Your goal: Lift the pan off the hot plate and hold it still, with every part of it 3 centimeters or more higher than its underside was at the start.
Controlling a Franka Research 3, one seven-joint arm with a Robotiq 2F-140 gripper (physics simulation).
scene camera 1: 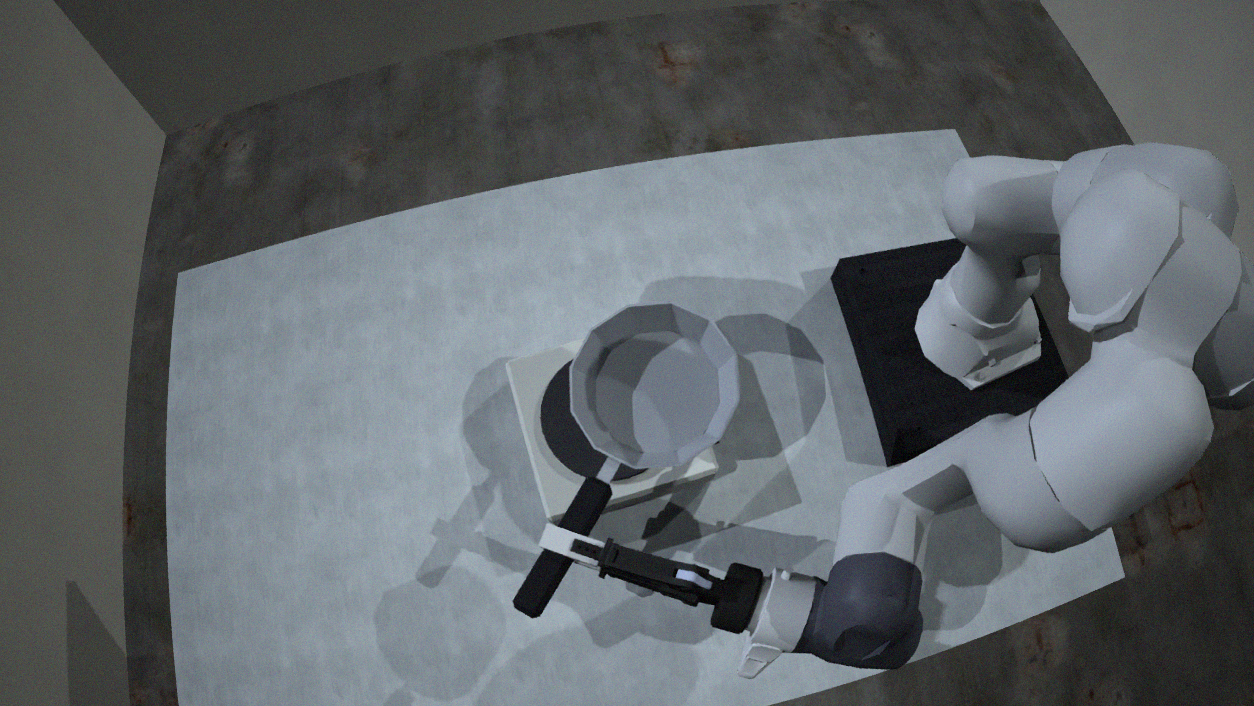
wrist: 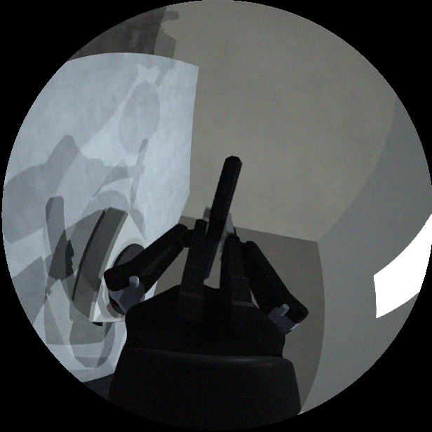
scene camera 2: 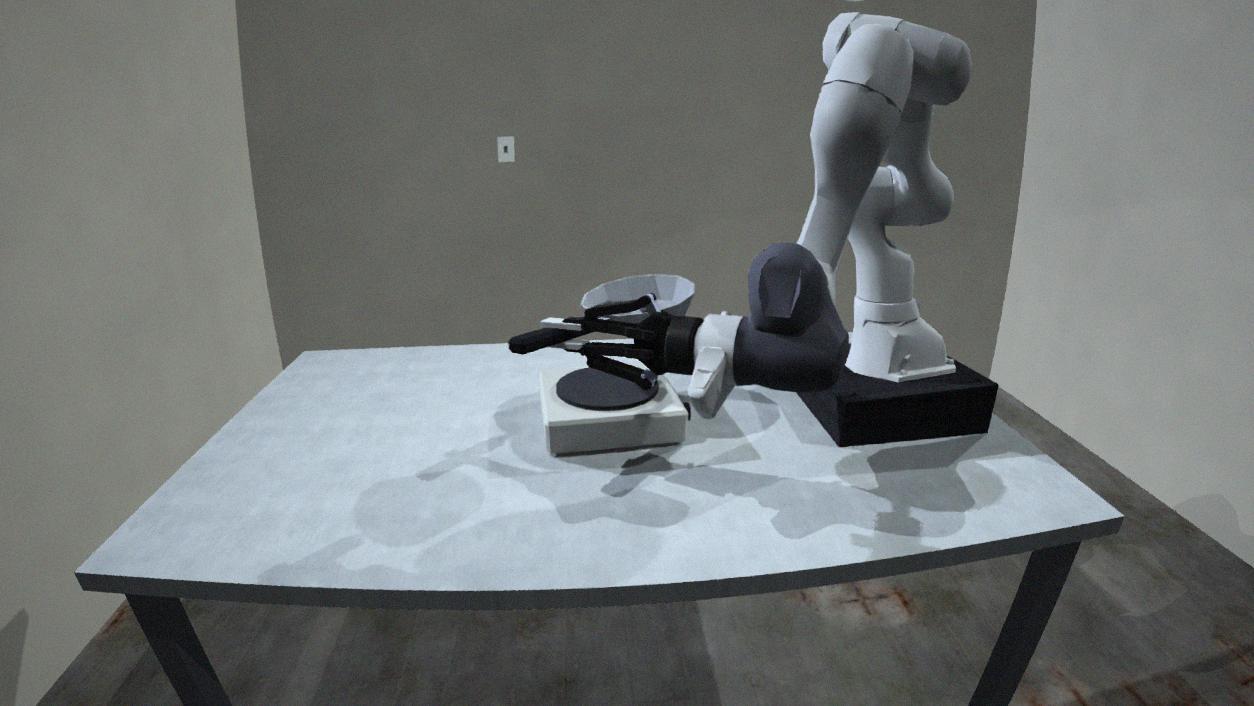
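The grey pan (scene camera 1: 675,394) (scene camera 2: 644,285) is up in the air, its bowl open side up, with a visible gap above the hot plate (scene camera 1: 528,394) (scene camera 2: 614,433) (wrist: 126,237). The hot plate is a white box with a dark round disc. In the scene camera 1 view the bowl overlaps the disc and reaches past the plate's right side. My gripper (scene camera 1: 568,543) (scene camera 2: 562,335) (wrist: 215,218) is shut on the pan's black handle (scene camera 1: 545,582) (scene camera 2: 531,340) (wrist: 229,175), around its middle. The bowl's underside is mostly hidden behind the gripper in the scene camera 2 view.
The pale table (scene camera 1: 307,350) (scene camera 2: 289,438) (wrist: 172,125) carries the hot plate and the arm's black base block (scene camera 1: 864,350) (scene camera 2: 917,413). The arm reaches in from the right, with its wrist low at the table's near side. Shadows fall around the hot plate.
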